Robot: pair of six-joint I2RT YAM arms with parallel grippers.
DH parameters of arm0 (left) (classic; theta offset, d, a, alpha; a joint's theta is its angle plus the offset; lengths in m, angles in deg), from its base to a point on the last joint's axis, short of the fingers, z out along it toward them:
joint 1: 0 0.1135 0.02 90
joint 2: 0 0 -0.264 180
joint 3: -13.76 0 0.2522 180
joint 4: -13.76 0 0.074 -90
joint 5: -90 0 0 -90
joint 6: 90 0.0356 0 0
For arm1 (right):
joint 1: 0 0.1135 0.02 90
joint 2: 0 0 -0.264 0
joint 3: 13.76 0 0.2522 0
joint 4: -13.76 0 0.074 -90
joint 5: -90 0 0 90
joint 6: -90 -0.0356 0 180
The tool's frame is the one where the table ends.
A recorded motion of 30 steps. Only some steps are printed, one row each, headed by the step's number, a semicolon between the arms.
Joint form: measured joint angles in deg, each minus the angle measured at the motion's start. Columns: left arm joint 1, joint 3, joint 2, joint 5, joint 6, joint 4; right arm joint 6, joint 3, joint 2, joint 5, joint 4, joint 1.
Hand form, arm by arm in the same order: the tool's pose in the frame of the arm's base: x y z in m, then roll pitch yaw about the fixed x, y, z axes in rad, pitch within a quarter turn. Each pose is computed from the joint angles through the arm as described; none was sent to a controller.
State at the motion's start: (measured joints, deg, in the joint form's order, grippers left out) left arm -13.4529 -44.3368 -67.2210 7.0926 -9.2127 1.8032; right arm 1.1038 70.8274 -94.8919 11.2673 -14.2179 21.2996
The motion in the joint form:
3: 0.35 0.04 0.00 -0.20 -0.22 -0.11; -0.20 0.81 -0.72 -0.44 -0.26 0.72
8: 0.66 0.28 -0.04 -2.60 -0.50 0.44; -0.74 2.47 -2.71 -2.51 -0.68 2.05
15: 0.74 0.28 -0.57 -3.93 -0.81 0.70; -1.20 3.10 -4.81 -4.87 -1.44 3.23
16: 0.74 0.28 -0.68 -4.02 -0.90 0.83; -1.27 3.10 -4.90 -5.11 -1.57 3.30
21: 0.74 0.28 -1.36 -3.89 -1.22 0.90; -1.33 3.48 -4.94 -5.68 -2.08 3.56
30: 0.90 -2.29 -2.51 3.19 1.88 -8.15; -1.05 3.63 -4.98 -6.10 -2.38 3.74
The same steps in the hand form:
3: 0.2627 -0.0568 0.2771 -2.8449 1.1854 -2.9227; 0.3492 0.1484 0.2637 2.9722 0.9025 -2.7323
8: 0.2629 -0.0568 0.2764 -2.7922 1.1815 -2.9058; 0.3536 0.1585 0.2600 2.9965 0.8875 -2.7241
15: 0.2645 -0.0577 0.2746 -2.7661 1.1716 -2.8999; 0.3560 0.1668 0.2488 3.0280 0.8475 -2.7160
16: 0.2649 -0.0578 0.2743 -2.7609 1.1711 -2.8961; 0.3560 0.1672 0.2481 3.0309 0.8435 -2.7166
21: 0.2668 -0.0581 0.2714 -2.7629 1.1599 -2.8938; 0.3556 0.1686 0.2492 3.0397 0.8405 -2.7136
30: 0.2672 -0.0530 0.2666 -3.0918 1.0651 -3.0984; 0.3552 0.1695 0.2494 3.0524 0.8376 -2.7032

